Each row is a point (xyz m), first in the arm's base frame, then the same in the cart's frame.
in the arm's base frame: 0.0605 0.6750 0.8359
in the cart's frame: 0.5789 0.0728 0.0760
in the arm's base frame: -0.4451 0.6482 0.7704
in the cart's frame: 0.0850 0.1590 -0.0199
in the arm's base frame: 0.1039 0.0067 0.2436
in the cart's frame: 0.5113 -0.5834 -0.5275
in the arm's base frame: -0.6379 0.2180 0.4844
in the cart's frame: -0.1794 -0.2155 -0.3264
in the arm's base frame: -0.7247 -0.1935 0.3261
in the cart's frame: -0.3446 -0.5962 -0.4987
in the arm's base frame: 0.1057 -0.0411 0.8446
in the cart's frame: 0.4648 -0.6356 0.0714
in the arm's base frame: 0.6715 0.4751 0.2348
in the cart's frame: 1.1675 -0.2519 -0.4921
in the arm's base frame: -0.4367 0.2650 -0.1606
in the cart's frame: 0.0672 -0.2085 -0.9571
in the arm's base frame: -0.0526 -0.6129 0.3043
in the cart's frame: 0.2188 -1.1536 -0.4900
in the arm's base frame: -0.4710 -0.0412 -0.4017
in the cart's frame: -0.0184 -0.4974 -1.2066
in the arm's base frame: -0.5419 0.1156 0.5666
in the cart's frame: -0.1137 -0.3373 -0.2409
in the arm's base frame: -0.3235 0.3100 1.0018
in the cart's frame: 0.1144 -0.1997 0.2107
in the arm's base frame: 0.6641 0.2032 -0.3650
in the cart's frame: 1.1380 -0.5103 -1.0973
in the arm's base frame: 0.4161 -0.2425 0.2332
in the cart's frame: 0.7610 -0.8953 -0.5249
